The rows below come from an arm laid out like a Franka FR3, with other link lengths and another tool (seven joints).
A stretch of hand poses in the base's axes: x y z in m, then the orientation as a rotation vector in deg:
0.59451 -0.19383 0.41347 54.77 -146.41 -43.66
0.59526 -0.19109 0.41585 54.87 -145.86 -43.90
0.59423 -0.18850 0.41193 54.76 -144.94 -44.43
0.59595 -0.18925 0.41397 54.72 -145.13 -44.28
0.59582 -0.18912 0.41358 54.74 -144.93 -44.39
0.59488 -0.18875 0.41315 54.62 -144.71 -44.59
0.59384 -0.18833 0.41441 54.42 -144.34 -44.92
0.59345 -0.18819 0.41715 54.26 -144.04 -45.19
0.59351 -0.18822 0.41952 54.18 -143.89 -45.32
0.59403 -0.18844 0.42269 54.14 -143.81 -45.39
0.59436 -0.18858 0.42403 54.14 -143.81 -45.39
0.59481 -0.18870 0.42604 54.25 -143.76 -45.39
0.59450 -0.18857 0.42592 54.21 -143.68 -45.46
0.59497 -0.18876 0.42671 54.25 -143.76 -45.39
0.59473 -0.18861 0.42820 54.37 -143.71 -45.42
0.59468 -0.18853 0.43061 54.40 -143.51 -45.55
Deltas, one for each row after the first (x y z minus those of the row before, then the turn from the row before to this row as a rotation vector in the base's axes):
0.00075 0.00274 0.00238 0.14 0.42 0.26
-0.00103 0.00259 -0.00392 0.27 0.82 0.26
0.00172 -0.00075 0.00204 -0.10 -0.14 -0.08
-0.00013 0.00013 -0.00039 0.07 0.16 0.08
-0.00094 0.00037 -0.00043 0.10 0.24 0.00
-0.00104 0.00042 0.00126 0.16 0.40 0.00
-0.00039 0.00014 0.00274 0.13 0.33 0.00
0.00006 -0.00003 0.00237 0.06 0.16 0.00
0.00052 -0.00022 0.00317 0.04 0.09 0.00
0.00033 -0.00014 0.00134 0.00 0.00 0.00
0.00045 -0.00012 0.00201 0.02 -0.01 0.08
-0.00031 0.00013 -0.00012 0.04 0.09 0.00
0.00047 -0.00019 0.00079 -0.04 -0.09 0.00
-0.00024 0.00015 0.00149 0.04 -0.01 0.08
-0.00005 0.00008 0.00241 0.08 0.15 0.08

